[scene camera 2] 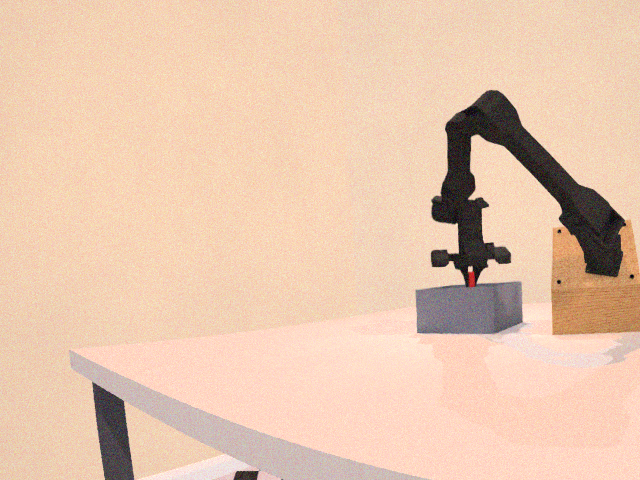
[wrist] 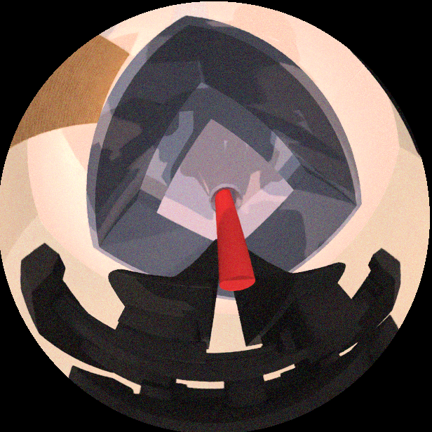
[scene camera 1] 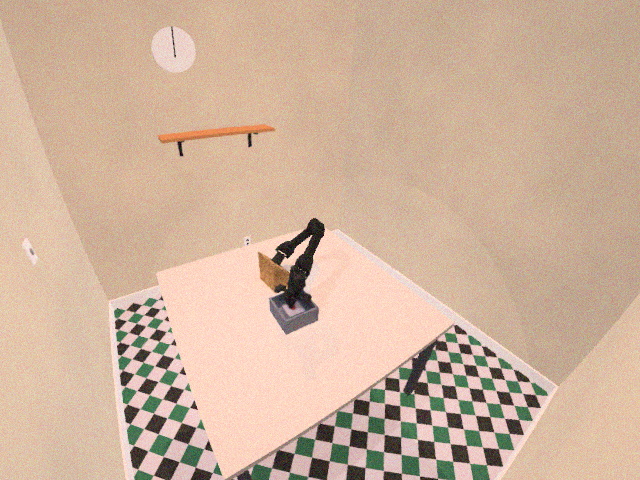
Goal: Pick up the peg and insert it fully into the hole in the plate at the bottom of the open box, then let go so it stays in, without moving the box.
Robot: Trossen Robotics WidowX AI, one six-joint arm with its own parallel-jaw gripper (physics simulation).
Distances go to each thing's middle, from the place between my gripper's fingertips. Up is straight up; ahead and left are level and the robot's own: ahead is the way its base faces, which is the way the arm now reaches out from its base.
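Grey box [scene camera 2: 489,308] is 20 mm to the left of my hand, 10 mm behind it and 30 mm below it. Red peg [wrist: 235,271] is 10 mm above my hand, 20 mm behind it and 20 mm to the left of it.
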